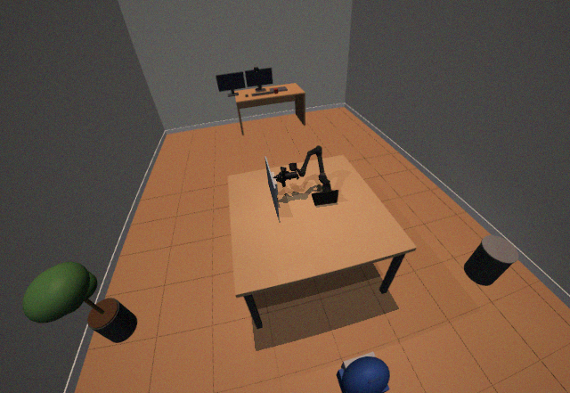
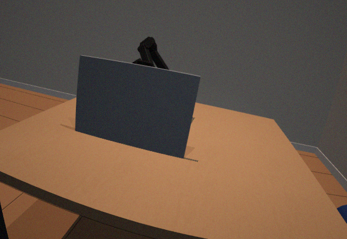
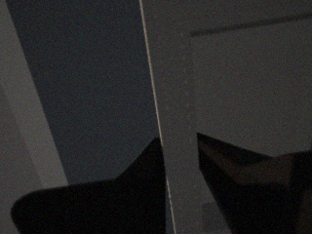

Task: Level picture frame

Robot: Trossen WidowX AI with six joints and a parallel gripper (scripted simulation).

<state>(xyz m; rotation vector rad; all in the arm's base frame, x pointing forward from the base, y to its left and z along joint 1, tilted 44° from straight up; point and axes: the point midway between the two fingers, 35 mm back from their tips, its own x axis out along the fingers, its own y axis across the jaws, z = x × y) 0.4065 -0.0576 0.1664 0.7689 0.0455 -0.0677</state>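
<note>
My gripper tip is now 5 cm above the picture frame. Also, from my gripper tip: blue-grey wall panel (1 cm ahead, 7 cm below).
</note>
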